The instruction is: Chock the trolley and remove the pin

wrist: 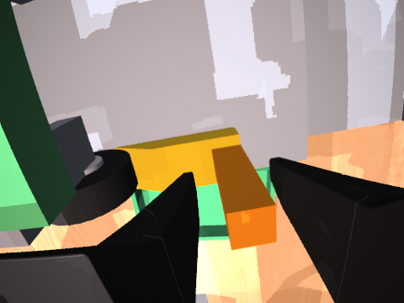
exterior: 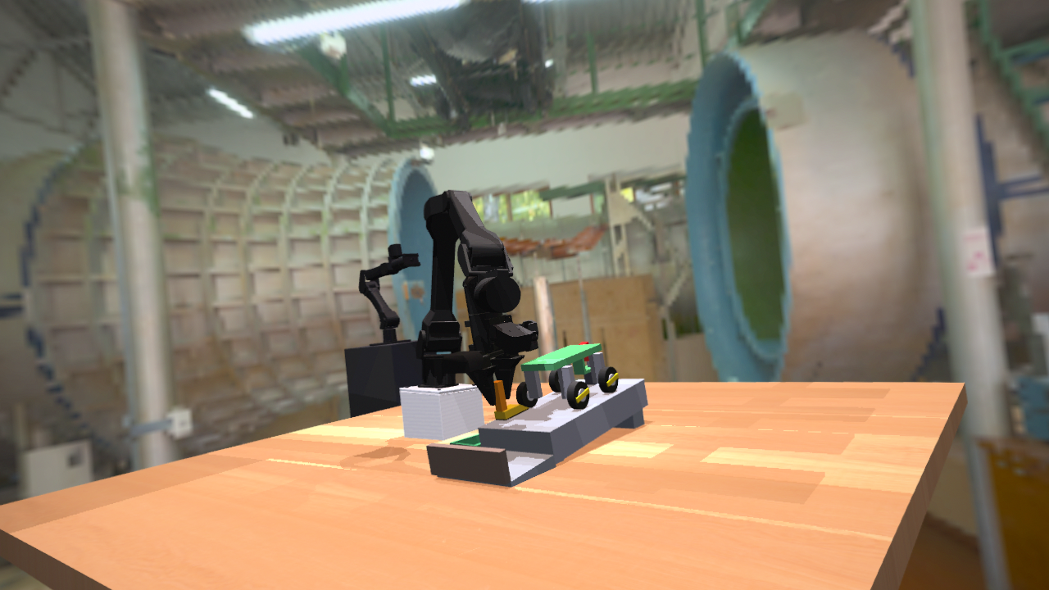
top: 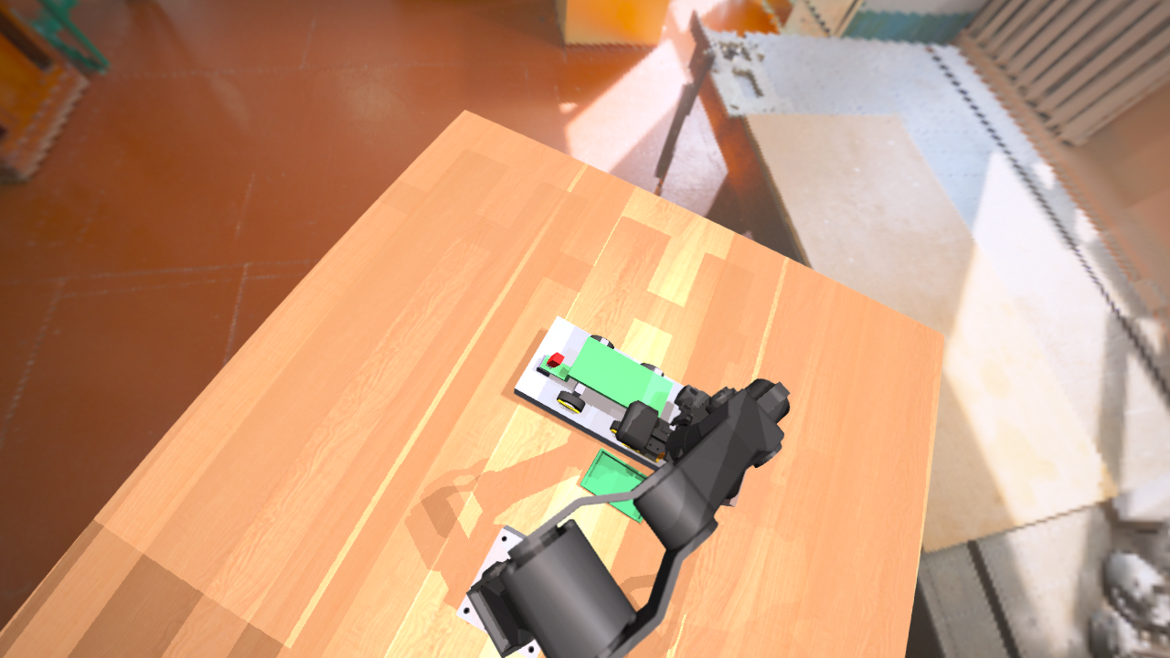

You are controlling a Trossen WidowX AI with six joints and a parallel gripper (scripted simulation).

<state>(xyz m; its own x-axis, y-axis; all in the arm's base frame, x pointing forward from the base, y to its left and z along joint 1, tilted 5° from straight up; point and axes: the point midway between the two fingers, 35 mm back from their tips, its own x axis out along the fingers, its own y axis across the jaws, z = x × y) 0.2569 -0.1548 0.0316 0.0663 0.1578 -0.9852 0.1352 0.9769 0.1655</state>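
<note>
The yellow chock is 2 cm to the left of my gripper tip and 1 cm below it. Round my gripper tip: trolley 8 cm ahead, 11 cm to the left, 2 cm above; then green tray 6 cm behind, 4 cm to the left, 10 cm below; then grey ramp 8 cm ahead, 10 cm to the left, 4 cm below.
</note>
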